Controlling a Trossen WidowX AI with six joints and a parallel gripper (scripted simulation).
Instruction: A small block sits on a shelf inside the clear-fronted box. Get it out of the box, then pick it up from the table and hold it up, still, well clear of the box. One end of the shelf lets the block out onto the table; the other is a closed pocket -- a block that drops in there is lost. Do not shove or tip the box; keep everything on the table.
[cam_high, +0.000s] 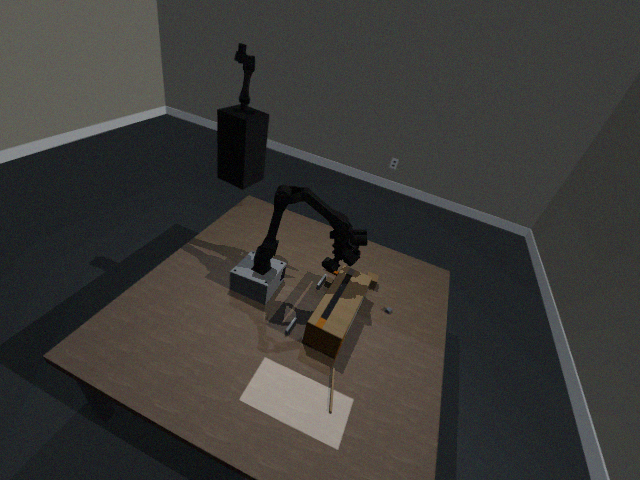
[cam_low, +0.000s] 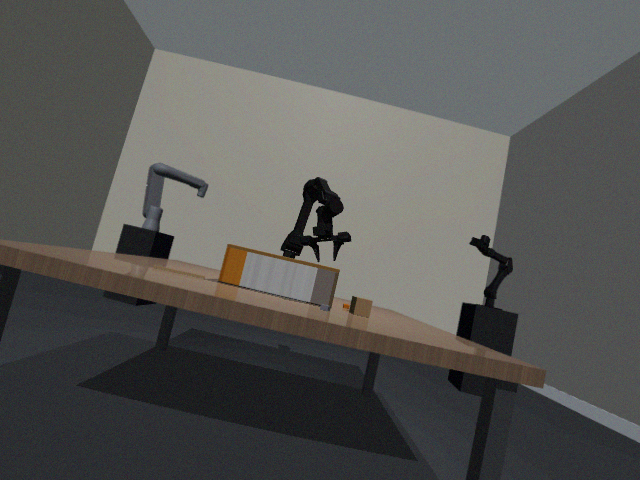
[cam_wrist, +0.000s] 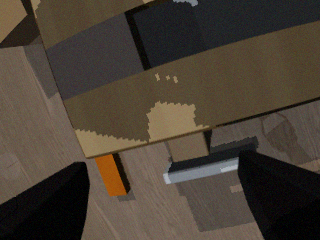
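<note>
Now: the tan block 4 cm behind my gripper tip, 2 cm to the left of it and 14 cm below it. The rest, counted from my gripper tip: wooden stick 22 cm ahead, 44 cm to the right, 15 cm below; then long tan box 5 cm ahead, 14 cm to the right, 9 cm below; then small grey block 27 cm ahead, 5 cm to the left, 15 cm below.
</note>
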